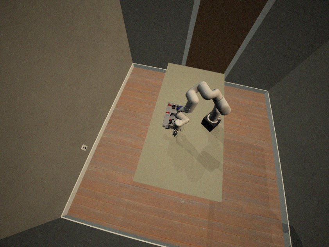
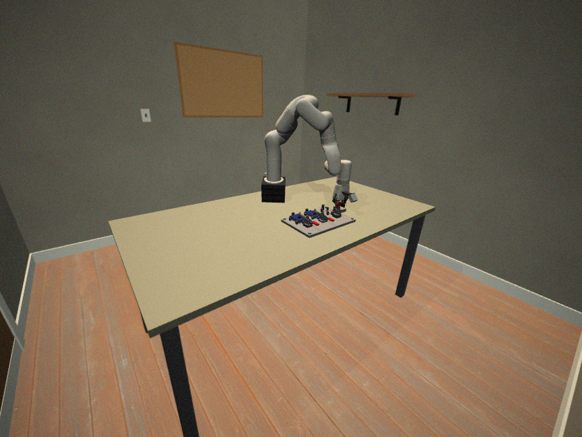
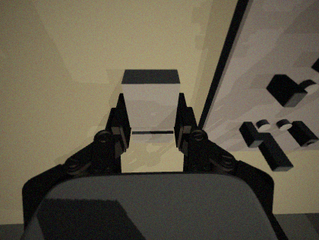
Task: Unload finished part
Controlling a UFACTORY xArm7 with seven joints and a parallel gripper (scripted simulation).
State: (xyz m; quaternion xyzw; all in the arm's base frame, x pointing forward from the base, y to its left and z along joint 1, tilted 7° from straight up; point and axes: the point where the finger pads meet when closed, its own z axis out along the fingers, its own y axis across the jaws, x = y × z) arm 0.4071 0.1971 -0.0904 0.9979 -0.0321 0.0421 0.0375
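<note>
Now: hand 10 mm past the finished part and 10 mm above it. Also, from my hand: blue blank 220 mm to the right, 20 mm behind; grey fixture plate 230 mm to the right, 40 mm ahead, 10 mm below.
</note>
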